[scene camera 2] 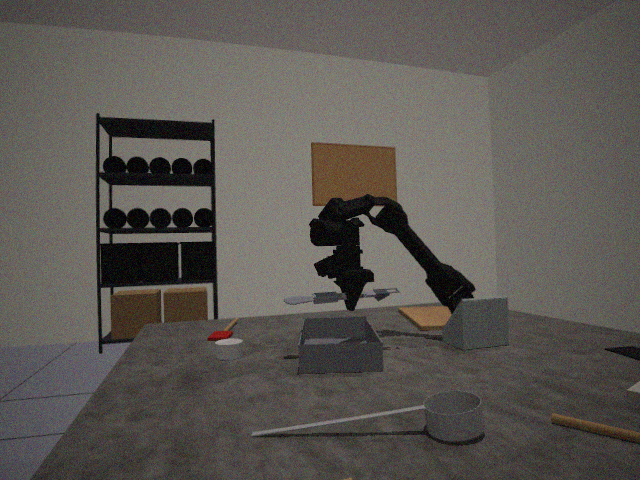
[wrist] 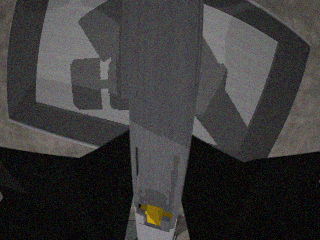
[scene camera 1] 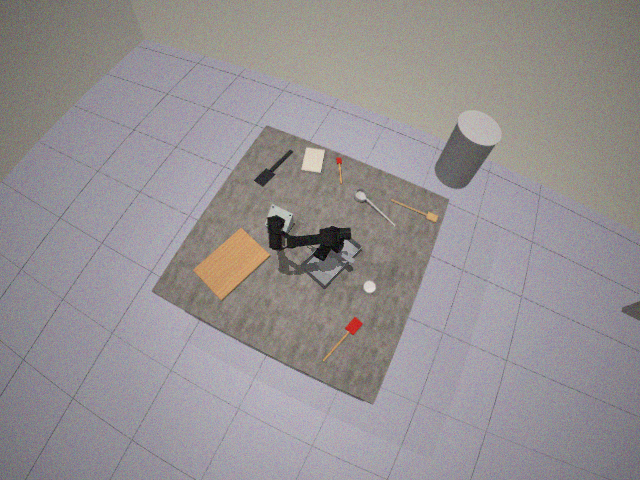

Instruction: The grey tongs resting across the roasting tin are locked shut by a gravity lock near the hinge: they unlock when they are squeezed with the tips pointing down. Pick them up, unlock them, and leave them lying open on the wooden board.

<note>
I see my gripper, a wooden board and a grey roasting tin.
My gripper shows as well in the wrist view.
</note>
